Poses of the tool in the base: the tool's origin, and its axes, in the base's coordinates. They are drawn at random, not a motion.
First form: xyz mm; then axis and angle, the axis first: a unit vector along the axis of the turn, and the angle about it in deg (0 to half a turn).
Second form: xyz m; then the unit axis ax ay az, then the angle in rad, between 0 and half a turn. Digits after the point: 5 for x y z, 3 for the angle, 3 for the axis.
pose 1, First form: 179.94 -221.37 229.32 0.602 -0.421 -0.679 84.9
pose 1, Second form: 0.17994 -0.22137 0.22932 0.602 -0.421 -0.679 1.482
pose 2, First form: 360.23 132.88 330.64 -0.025 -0.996 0.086 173.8
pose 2, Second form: 0.36023 0.13288 0.33064 -0.025 -0.996 0.086 3.033
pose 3, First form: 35.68 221.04 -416.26 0.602 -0.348 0.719 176.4
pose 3, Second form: 0.03568 0.22104 -0.41626 0.602 -0.348 0.719 3.079
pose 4, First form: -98.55 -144.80 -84.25 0.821 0.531 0.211 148.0
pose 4, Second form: -0.09855 -0.14480 -0.08425 0.821 0.531 0.211 2.583
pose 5, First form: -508.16 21.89 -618.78 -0.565 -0.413 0.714 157.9
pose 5, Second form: -0.50816 0.02189 -0.61878 -0.565 -0.413 0.714 2.756
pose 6, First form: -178.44 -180.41 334.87 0.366 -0.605 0.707 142.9
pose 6, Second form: -0.17844 -0.18041 0.33487 0.366 -0.605 0.707 2.494
